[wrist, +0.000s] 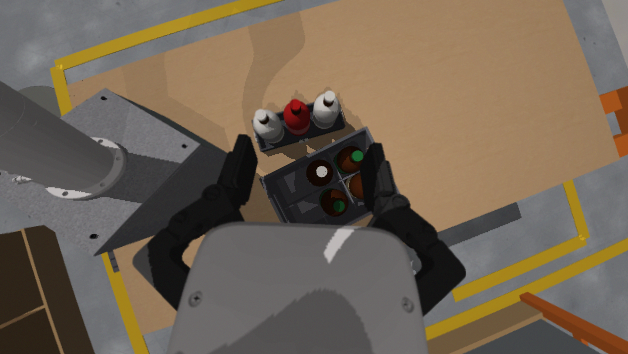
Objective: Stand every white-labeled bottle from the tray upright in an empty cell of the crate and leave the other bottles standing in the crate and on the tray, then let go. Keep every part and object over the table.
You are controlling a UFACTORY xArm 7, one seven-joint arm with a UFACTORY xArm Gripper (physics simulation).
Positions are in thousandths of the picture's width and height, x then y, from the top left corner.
gripper: 494, 428
white-labeled bottle: 424, 349
white-labeled bottle: 520, 306
